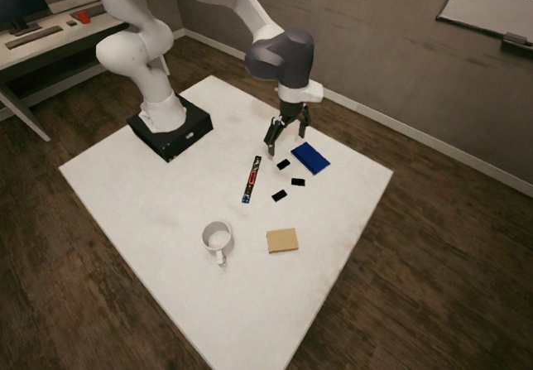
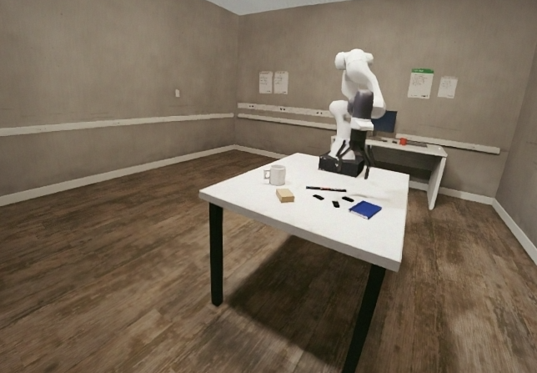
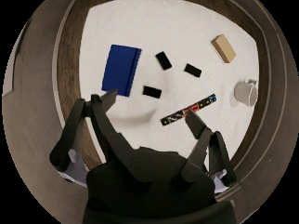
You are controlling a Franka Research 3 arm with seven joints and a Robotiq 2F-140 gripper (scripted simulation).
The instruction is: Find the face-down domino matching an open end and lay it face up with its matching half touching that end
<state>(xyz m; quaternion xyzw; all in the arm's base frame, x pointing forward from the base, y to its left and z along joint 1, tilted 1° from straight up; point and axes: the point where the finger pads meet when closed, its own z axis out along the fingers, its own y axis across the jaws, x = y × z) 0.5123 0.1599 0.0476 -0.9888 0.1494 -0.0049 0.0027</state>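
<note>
Now: the domino 140 mm below my hand. From my hand the other things lie so: tan block: 270 mm to the right, 170 mm ahead, 130 mm below; white mug: 400 mm to the right, 100 mm below, 10 mm ahead.
</note>
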